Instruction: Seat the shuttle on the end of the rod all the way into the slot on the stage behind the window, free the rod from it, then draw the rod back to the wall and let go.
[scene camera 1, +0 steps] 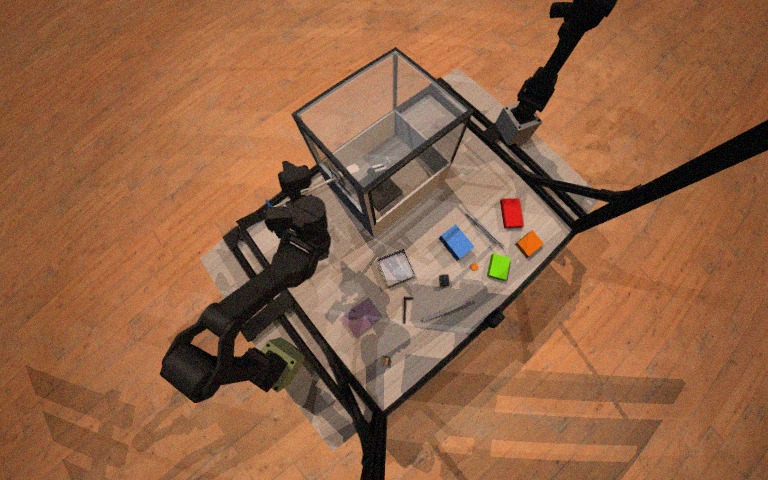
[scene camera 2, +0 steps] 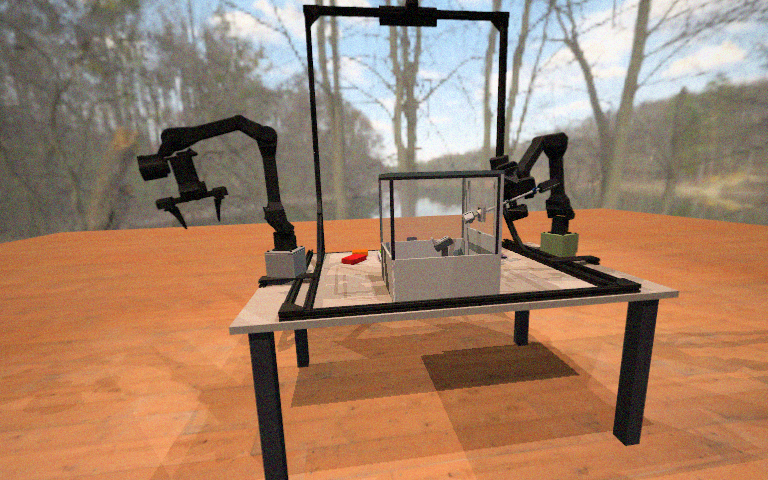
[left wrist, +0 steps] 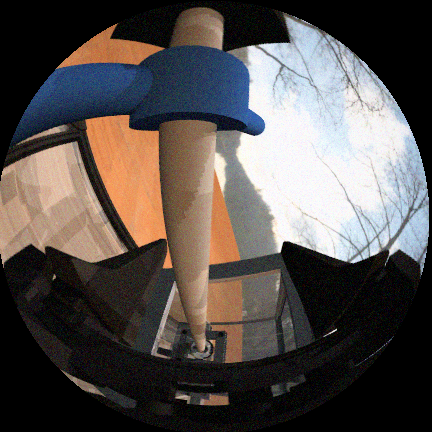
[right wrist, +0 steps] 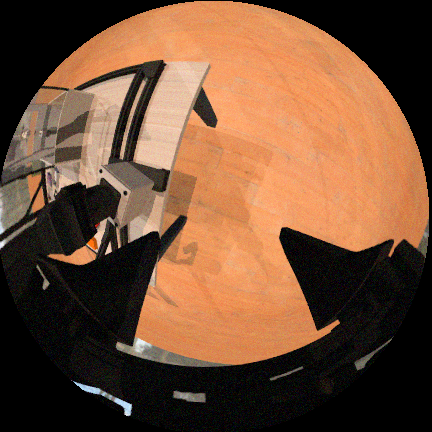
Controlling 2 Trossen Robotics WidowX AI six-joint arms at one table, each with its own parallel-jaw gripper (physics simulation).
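Frame: origin at the left arm's base, x right, y ahead, z up, level; centimetres.
Where they show: left gripper, between the fingertips: (scene camera 2: 521, 197) (left wrist: 226, 246); right gripper, between the fingertips: (scene camera 2: 203, 225) (right wrist: 221, 235); left arm's base, origin of its link: (scene camera 1: 272, 366) (scene camera 2: 559, 233); right arm's base, origin of its link: (scene camera 1: 523, 114) (scene camera 2: 285, 249) (right wrist: 107, 198).
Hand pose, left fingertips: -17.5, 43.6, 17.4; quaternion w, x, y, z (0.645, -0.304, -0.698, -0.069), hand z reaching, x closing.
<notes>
Things, the pixels of their top centre, and the offset from my left fingertips, as dx, dy, dz. "spot": a spot on its surface instead.
- port, a spot on its surface: (left wrist: 201, 349) spot: +8.3, +4.9, -3.7
- clear case, a spot on its surface: (scene camera 1: 346, 77) (scene camera 2: 447, 170) spot: +1.6, +25.7, +8.2
- small white shuttle, centre of its top: (scene camera 1: 349, 166) (scene camera 2: 468, 210) +10.2, +10.9, -3.9
- blue block, centre of its top: (scene camera 1: 457, 241) +43.9, +13.9, -23.0
- red block, centre of its top: (scene camera 1: 513, 212) (scene camera 2: 354, 256) +55.6, +32.7, -25.0
- green block, centre of its top: (scene camera 1: 499, 266) +59.3, +14.2, -25.0
- orange block, centre of its top: (scene camera 1: 530, 243) (scene camera 2: 360, 250) +65.0, +26.1, -25.0
- shallow tray, centre of its top: (scene camera 1: 395, 267) (right wrist: 53, 176) +31.6, -2.2, -25.0
- purple square, a spot on its surface: (scene camera 1: 362, 317) spot: +30.7, -20.1, -26.1
- hex key, centre of its top: (scene camera 1: 408, 310) +41.3, -11.3, -26.4
The pale rod (scene camera 2: 512, 199) (left wrist: 187, 190) slants through the port (left wrist: 201, 349) in the window wall of the clear case (scene camera 1: 344, 74) (scene camera 2: 441, 175). Its blue collar (left wrist: 192, 85) is outside, on the handle side. The small white shuttle (scene camera 1: 353, 168) (scene camera 2: 468, 216) is at the rod's inner end, inside the case. The grey stage (scene camera 1: 377, 167) (scene camera 2: 443, 244) is apart from the shuttle, lower in scene camera 2. My left gripper (left wrist: 226, 246) is open; the rod passes between its spread fingers, nearer the left finger in the wrist view, ungripped. My right gripper (scene camera 2: 202, 222) (right wrist: 221, 235) is open and empty, away from the table.
On the table are a blue block (scene camera 1: 457, 242), a red block (scene camera 1: 511, 212), a green block (scene camera 1: 499, 266), an orange block (scene camera 1: 530, 243), a shallow tray (scene camera 1: 380, 270), a purple square (scene camera 1: 362, 317) and a hex key (scene camera 1: 404, 310). Black frame rails edge the table.
</notes>
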